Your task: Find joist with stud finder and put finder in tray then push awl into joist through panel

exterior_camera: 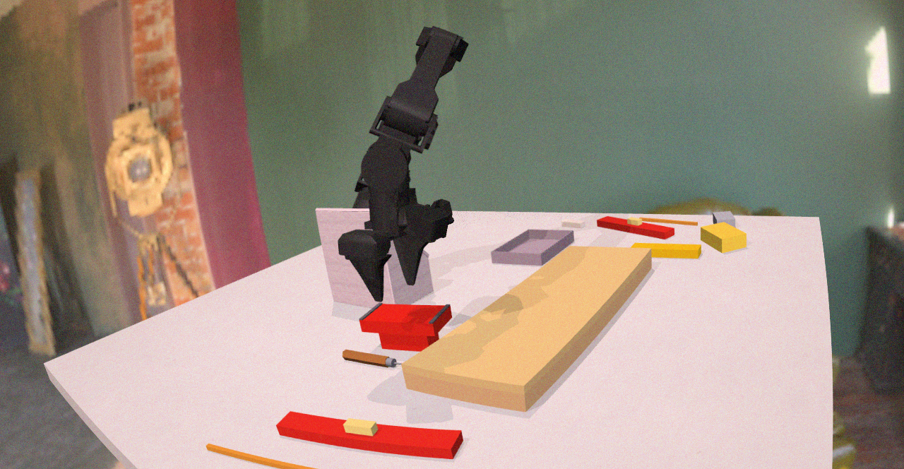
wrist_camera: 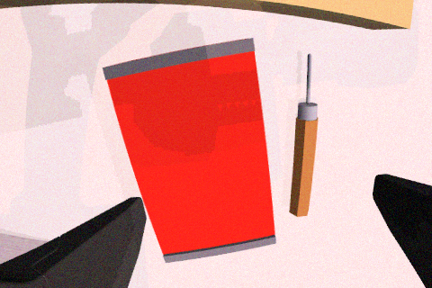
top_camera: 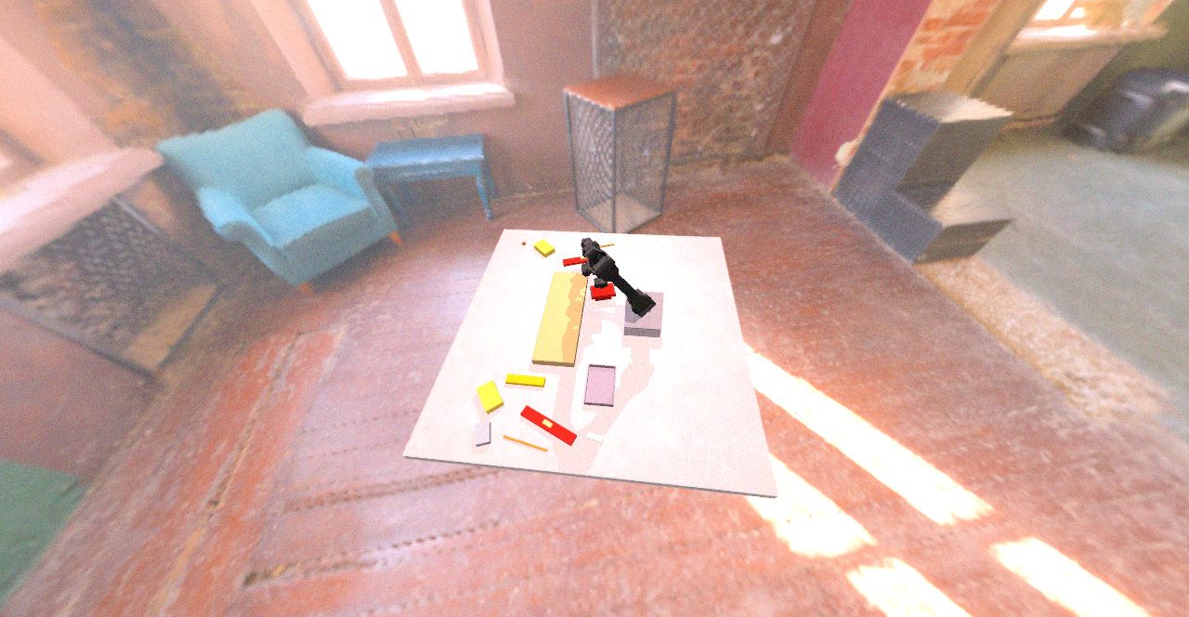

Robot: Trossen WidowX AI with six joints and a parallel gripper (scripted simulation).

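The red stud finder lies 20 mm to the left of my gripper tip and 80 mm below it. The rest, counted from my gripper tip: awl 50 mm to the right, 90 mm below; then grey tray 50 mm behind, 490 mm to the left, 80 mm below; then square light 20 mm ahead, 30 mm to the left, 100 mm below.
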